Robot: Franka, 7 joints.
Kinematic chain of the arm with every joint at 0, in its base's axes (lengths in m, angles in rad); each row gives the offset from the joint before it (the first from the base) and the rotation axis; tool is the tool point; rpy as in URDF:
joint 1: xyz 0 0 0.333 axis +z
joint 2: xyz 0 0 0 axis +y
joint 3: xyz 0 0 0.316 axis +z
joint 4: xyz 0.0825 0 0 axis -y
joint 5: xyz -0.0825 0 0.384 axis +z
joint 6: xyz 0 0 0 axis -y
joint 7: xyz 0.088 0 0 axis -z
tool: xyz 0 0 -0.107 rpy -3.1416 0 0
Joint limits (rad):
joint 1: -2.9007..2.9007
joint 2: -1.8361..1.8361
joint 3: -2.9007..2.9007
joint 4: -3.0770..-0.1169
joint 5: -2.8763..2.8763
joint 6: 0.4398..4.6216
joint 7: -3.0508..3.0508
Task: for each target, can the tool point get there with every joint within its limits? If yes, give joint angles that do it. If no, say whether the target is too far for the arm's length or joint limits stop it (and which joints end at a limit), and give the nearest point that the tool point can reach.
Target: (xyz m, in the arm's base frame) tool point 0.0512 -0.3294 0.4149
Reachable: yes | joints 0.2377 1.0413 -1.4507 -2.8397 1.1526 4.2302 -2.0767
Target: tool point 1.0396 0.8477 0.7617
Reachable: no: too far | nearest point 0.6333 0.5164 0.5942 | short by 0.550 m
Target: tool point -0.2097 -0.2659 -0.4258
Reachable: no: joint limits stop it (at a limit: joint 2) | nearest point -0.2058 -0.2610 -0.3585 | short by 0.068 m
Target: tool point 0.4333 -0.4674 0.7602
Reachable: yes | joints 1.9660 -1.4536 -0.6485 -0.7462 0.3554 1.5227 -1.7864
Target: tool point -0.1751 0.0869 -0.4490
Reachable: no: joint limits stop it (at a limit: joint 2) | nearest point -0.1870 0.0928 -0.3555 | short by 0.094 m
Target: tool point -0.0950 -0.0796 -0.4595
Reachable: no: joint limits stop it (at a limit: joint 2) | nearest point -0.1173 -0.0983 -0.3445 | short by 0.119 m
